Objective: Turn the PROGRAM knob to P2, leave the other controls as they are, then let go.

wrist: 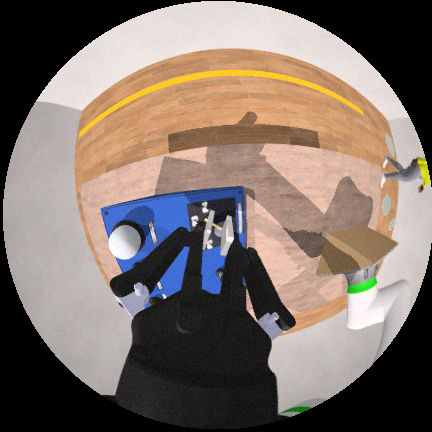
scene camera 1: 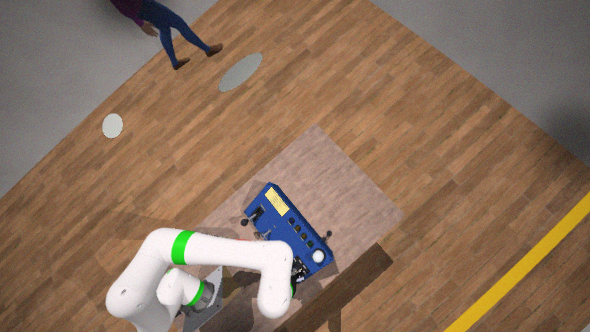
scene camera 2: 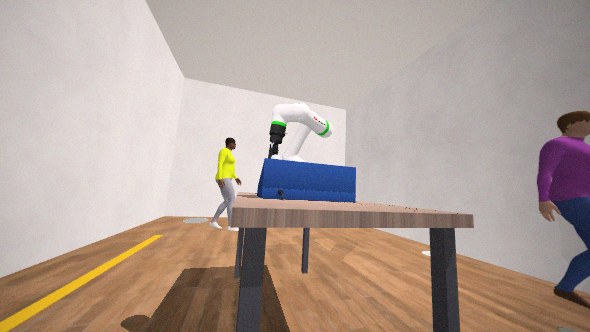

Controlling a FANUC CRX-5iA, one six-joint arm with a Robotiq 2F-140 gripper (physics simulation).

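Note:
The blue control box (scene camera 1: 287, 235) (scene camera 2: 307, 180) (wrist: 172, 215) stands on the table. In the wrist view the PROGRAM knob (wrist: 218, 231), a grey disc with a yellow pointer, sits on a black dial plate (wrist: 220, 205) near the box's corner. My gripper (wrist: 217, 220) (scene camera 2: 272, 151) is shut on the knob, with one light pad on each side of it. The pointer slants up and left, to the side where the white position marks are. The marks are too small to read here, and a finger covers part of the dial. In scene camera 1 the arm hides much of the gripper.
A white dome (scene camera 1: 318, 256) (wrist: 125, 241) stands on the box beside the dial. A ball-ended lever (scene camera 1: 244, 222) sticks out at the box's far end. The box rests on the wooden table (scene camera 1: 320, 170) (scene camera 2: 400, 214). People in yellow (scene camera 2: 227, 164) and purple (scene camera 2: 567, 165) are on the floor.

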